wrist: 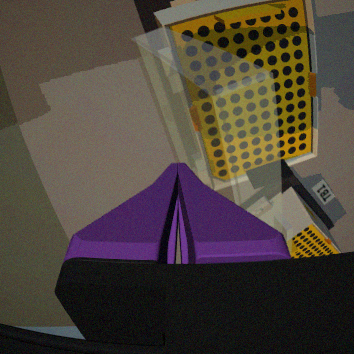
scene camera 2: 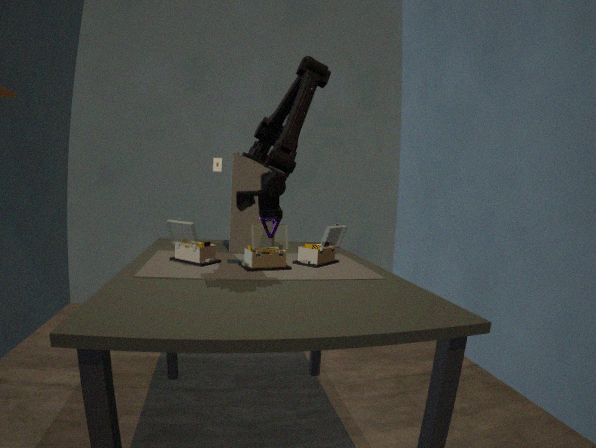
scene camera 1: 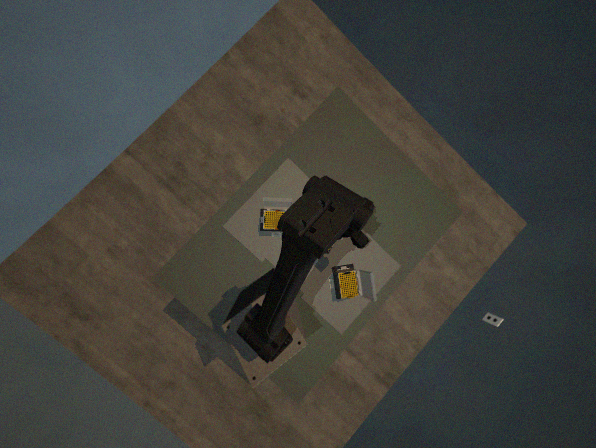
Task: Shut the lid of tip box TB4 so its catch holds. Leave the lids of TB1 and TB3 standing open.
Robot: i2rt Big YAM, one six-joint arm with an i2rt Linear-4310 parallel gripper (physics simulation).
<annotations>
same spot on pale mat: point(scene camera 1: 339, 313) = point(scene camera 2: 174, 253)
</annotations>
